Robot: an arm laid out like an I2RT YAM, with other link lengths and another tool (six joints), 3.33 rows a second.
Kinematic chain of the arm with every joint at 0, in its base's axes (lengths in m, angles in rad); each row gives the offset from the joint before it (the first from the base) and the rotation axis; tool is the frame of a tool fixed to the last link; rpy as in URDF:
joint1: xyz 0 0 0.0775 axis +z
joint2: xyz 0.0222 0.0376 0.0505 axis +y
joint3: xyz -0.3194 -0.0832 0 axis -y
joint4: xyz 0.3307 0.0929 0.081 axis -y
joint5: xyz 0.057 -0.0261 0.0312 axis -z
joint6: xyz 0.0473 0 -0.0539 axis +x
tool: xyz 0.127 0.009 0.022 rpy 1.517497 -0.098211 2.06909
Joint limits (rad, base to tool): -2.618..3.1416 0..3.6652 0..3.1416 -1.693..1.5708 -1.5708..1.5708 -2.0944..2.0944
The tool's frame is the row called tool.
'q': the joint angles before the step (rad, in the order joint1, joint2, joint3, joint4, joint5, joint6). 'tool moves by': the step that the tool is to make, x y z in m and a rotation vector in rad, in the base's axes. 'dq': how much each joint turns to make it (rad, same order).
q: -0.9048, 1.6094, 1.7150, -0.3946, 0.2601, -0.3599
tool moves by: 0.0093, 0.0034, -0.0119, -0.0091, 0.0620, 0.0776
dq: -0.0049, 0.0007, -0.0217, 0.0091, -0.0631, -0.0781
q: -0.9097, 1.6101, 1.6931, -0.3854, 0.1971, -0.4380
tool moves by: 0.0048, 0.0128, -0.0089, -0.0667, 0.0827, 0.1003
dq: -0.0045, -0.0405, -0.0765, 0.0597, -0.0701, -0.1335
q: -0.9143, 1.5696, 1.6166, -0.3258, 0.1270, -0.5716
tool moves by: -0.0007, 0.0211, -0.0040, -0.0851, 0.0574, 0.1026
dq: -0.0059, -0.0700, -0.1020, 0.0753, -0.0803, -0.1221
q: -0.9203, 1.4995, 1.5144, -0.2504, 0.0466, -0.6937
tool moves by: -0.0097, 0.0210, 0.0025, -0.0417, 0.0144, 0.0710
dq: -0.0174, -0.0728, -0.0723, 0.0247, -0.0782, -0.0551
